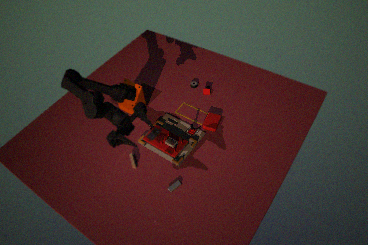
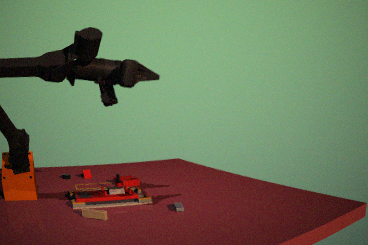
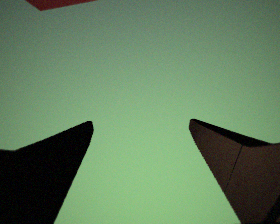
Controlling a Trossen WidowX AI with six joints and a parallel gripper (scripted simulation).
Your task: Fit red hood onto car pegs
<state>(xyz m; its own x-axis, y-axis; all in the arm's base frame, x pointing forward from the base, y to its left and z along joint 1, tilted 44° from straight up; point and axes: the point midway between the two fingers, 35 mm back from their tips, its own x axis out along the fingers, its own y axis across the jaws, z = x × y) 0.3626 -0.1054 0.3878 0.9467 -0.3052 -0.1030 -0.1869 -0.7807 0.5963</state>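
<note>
Now: the red hood 60 mm ahead of my gripper tip, 420 mm to the left of it and 340 mm below it. From my gripper tip the other things lie so: tan wooden bar 180 mm behind, 60 mm to the left, 350 mm below; then dark wheel 150 mm behind, 640 mm to the left, 350 mm below; then grey engine block 50 mm behind, 220 mm to the left, 340 mm below.
</note>
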